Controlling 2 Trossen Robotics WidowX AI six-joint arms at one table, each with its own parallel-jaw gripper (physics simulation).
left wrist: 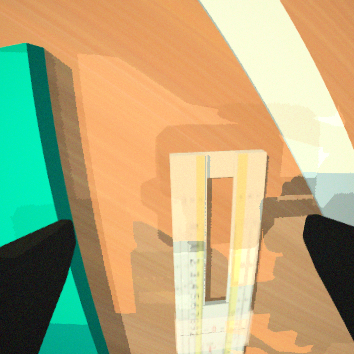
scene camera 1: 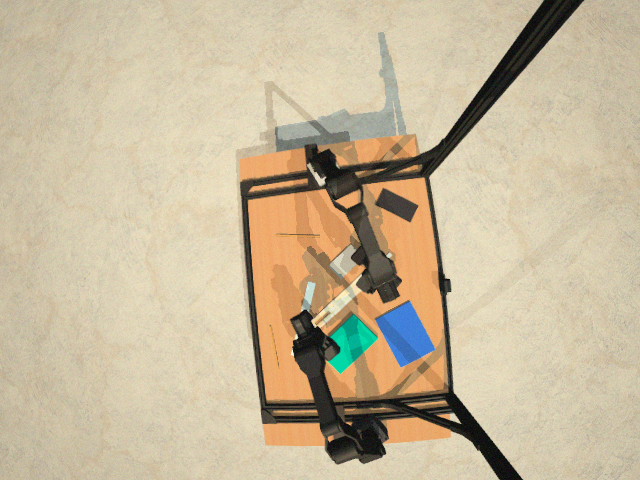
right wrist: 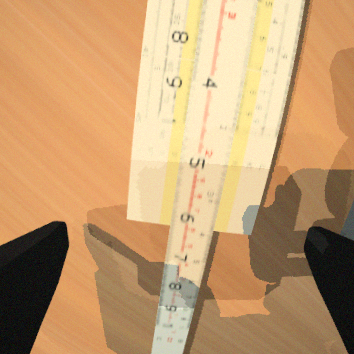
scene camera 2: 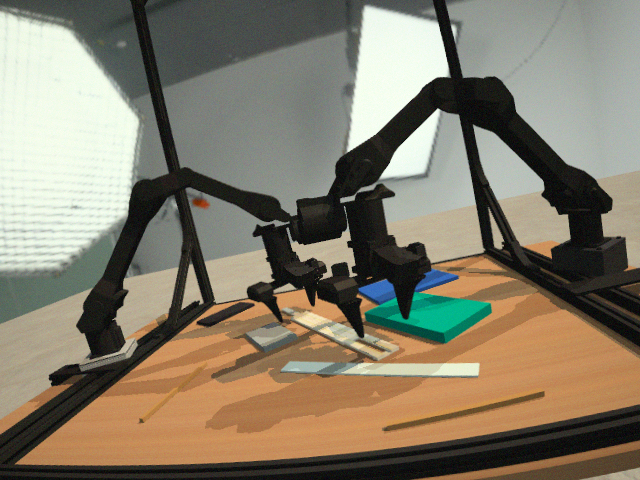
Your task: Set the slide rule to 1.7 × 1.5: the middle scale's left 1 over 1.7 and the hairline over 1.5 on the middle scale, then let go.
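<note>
The pale slide rule (scene camera 1: 338,304) (scene camera 2: 336,333) (left wrist: 185,200) (right wrist: 150,150) lies flat on the table. Its middle scale (right wrist: 177,285) sticks out past one end of the body in the right wrist view, with 5 near the body's end; at the other end, an open slot shows in the left wrist view. I cannot make out the hairline or read the 1.7 and 1.5 alignments. My left gripper (scene camera 2: 383,326) (left wrist: 191,230) is open above the slotted end, its fingers apart on either side. My right gripper (scene camera 2: 297,312) (right wrist: 190,237) is open above the protruding middle scale, touching nothing.
A green block (scene camera 1: 354,338) (scene camera 2: 429,315) (left wrist: 25,150) lies close beside the rule, and a blue slab (scene camera 1: 405,333) (scene camera 2: 439,281) beyond it. A grey block (scene camera 1: 342,259) (scene camera 2: 270,336), a pale strip (scene camera 1: 309,295) (scene camera 2: 413,369), a dark block (scene camera 1: 397,205) and two thin sticks lie around.
</note>
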